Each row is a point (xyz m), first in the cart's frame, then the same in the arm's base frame.
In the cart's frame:
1: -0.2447 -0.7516 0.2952
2: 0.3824 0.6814 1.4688
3: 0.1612 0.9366 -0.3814
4: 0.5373 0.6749 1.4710
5: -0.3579 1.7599 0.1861
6: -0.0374 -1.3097 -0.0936
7: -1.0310 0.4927 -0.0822
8: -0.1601 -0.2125 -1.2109
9: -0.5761 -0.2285 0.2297
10: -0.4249 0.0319 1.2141
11: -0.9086 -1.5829 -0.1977
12: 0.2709 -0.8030 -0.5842
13: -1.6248 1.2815 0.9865
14: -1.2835 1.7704 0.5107
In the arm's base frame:
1: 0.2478 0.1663 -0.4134
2: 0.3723 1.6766 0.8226
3: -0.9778 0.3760 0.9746
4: 0.2852 1.7910 0.7647
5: -0.4730 0.5259 1.9706
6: -0.0129 -0.0446 -1.0404
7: 0.0719 -0.4025 0.9846
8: -1.0990 -0.6292 -0.0677
9: 0.2452 -0.0135 0.1828
10: 0.8329 0.7841 0.4622
11: 0.4941 -0.8105 -1.0133
12: -0.7087 -0.0289 -0.7115
13: 1.0115 0.0074 2.0172
14: 0.3126 0.0534 2.3196

